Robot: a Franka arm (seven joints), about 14 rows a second.
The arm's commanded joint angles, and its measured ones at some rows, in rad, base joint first. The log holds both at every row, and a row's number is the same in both.
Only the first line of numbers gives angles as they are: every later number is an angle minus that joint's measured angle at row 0.
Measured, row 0:
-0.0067, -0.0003, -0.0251, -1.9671, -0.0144, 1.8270, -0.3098
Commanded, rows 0 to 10:
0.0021, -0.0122, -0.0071, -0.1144, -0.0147, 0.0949, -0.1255
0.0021, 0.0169, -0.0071, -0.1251, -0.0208, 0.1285, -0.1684
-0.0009, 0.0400, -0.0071, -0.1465, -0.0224, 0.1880, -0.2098
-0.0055, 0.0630, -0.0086, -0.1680, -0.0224, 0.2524, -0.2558
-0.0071, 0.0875, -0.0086, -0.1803, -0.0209, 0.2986, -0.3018
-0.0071, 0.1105, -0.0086, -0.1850, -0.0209, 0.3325, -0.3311
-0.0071, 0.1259, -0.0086, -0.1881, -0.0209, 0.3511, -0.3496
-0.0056, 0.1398, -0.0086, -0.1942, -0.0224, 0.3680, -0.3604
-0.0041, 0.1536, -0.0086, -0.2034, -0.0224, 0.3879, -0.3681
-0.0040, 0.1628, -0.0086, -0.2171, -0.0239, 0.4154, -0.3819
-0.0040, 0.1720, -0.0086, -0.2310, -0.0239, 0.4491, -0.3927
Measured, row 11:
-0.0045, 0.1712, -0.0062, -0.1931, -0.0174, 0.3861, -0.3528
